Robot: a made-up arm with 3 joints. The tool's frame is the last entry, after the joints.
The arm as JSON. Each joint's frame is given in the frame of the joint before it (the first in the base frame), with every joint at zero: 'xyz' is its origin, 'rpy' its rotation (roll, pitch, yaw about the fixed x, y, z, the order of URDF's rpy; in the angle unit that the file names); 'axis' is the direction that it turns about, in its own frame. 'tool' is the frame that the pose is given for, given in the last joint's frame.
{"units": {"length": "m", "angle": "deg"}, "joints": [
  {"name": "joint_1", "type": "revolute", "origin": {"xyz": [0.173, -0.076, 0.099], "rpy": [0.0, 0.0, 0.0]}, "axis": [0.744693, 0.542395, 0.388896]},
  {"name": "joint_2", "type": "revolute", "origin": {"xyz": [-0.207, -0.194, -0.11], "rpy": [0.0, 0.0, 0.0]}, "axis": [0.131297, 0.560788, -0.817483]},
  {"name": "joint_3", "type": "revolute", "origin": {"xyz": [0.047, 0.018, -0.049], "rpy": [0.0, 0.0, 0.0]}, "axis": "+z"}
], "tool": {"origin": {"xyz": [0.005, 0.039, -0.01], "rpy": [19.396, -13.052, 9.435]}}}
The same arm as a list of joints. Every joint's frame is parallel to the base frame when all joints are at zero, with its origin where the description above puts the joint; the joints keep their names.
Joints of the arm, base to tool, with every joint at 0 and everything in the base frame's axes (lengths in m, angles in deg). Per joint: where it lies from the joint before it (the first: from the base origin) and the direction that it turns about. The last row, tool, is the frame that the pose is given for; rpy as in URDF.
joint_1: origin 0.1730 -0.0760 0.0990 axis 0.744693 0.542395 0.388896
joint_2: origin -0.2070 -0.1940 -0.1100 axis 0.131297 0.560788 -0.817483
joint_3: origin 0.0470 0.0180 -0.0490 axis +z
tool: origin 0.0050 0.0390 -0.0100 rpy 19.40 -13.05 9.44

